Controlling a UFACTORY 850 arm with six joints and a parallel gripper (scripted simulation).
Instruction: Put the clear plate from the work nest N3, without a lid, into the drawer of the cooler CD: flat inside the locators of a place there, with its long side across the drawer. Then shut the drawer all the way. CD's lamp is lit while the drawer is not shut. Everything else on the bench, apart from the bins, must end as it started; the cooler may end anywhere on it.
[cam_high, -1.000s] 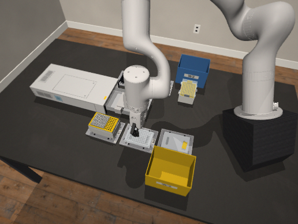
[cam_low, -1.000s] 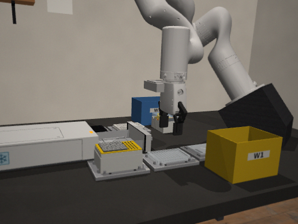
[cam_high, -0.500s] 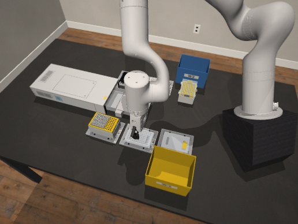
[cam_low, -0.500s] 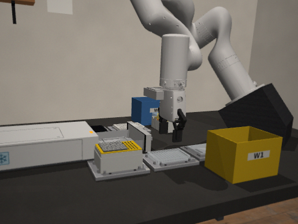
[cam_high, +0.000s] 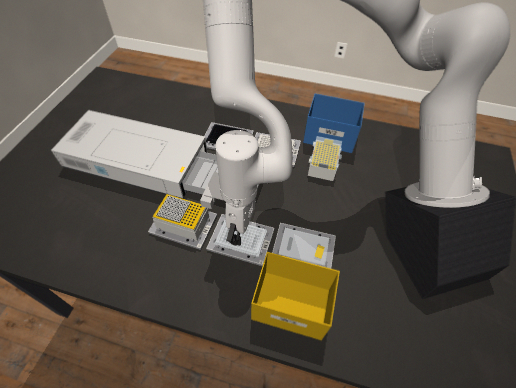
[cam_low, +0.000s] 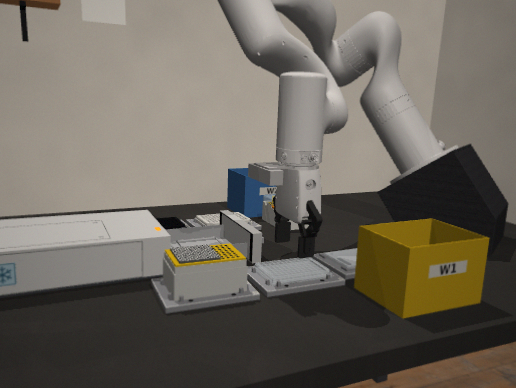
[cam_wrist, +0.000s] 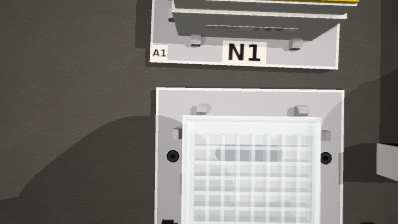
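Right now my hand is 5 cm above the clear well plate. The rest, counted from my hand: yellow bin W1: 19 cm behind, 12 cm to the left, 3 cm below; yellow-topped tip rack: 17 cm ahead, 1 cm to the left, 1 cm below; clear lid: 17 cm behind, 5 cm below, 4 cm to the right.
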